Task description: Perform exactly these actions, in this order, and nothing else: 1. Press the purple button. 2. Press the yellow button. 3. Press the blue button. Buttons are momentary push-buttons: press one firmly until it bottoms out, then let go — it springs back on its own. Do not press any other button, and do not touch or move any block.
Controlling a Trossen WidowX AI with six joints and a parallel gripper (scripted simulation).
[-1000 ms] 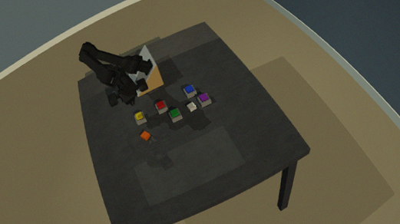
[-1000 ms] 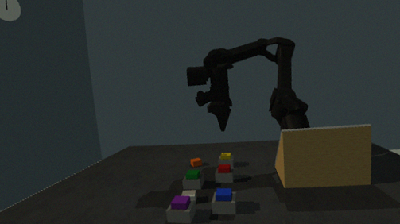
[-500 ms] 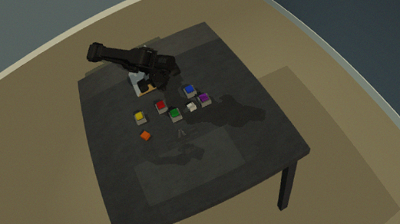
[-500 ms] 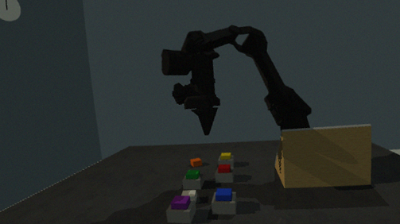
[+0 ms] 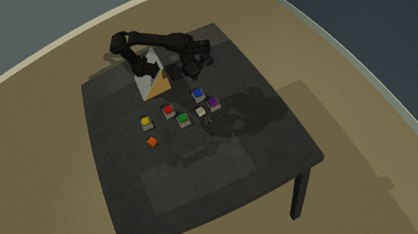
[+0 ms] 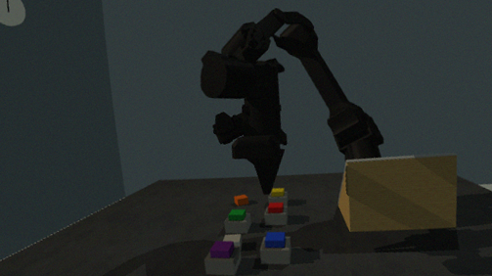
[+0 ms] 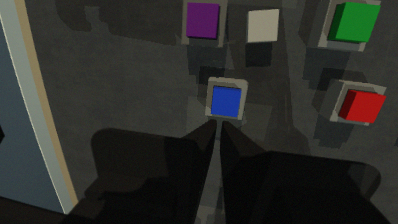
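Right now my gripper tip is 90 mm above the blue button, 10 mm to the left of it and 10 mm past it. From my gripper tip the other things lie so: green button (120 mm to the right, 90 mm below, 90 mm ahead); white block (110 mm below, 80 mm ahead, 40 mm to the right); purple button (90 mm below, 80 mm ahead, 30 mm to the left).
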